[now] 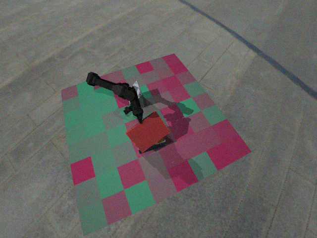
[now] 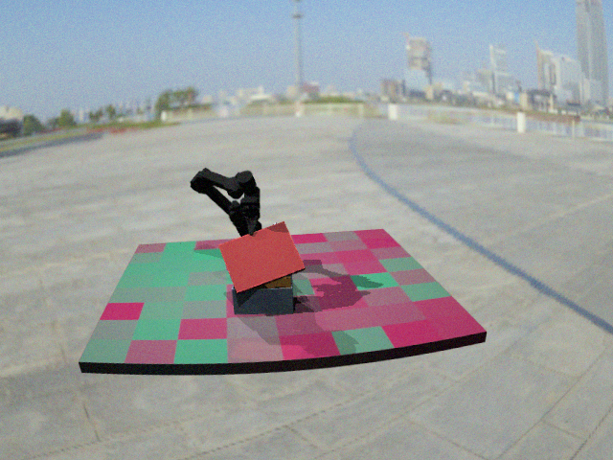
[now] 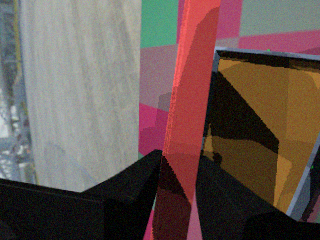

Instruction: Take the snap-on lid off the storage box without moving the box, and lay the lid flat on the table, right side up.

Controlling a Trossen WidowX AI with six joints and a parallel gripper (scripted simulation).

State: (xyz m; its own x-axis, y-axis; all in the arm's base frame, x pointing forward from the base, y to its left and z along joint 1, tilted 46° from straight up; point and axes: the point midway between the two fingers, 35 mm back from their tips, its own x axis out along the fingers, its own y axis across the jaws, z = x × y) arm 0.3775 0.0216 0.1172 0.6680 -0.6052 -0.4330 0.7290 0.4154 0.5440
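Right now the red lid is 60 mm below my gripper tip, 60 mm ahead of it and 20 mm to the left of it. From my gripper tip the other things lie so: storage box (190 mm below, 50 mm ahead, 30 mm to the left).
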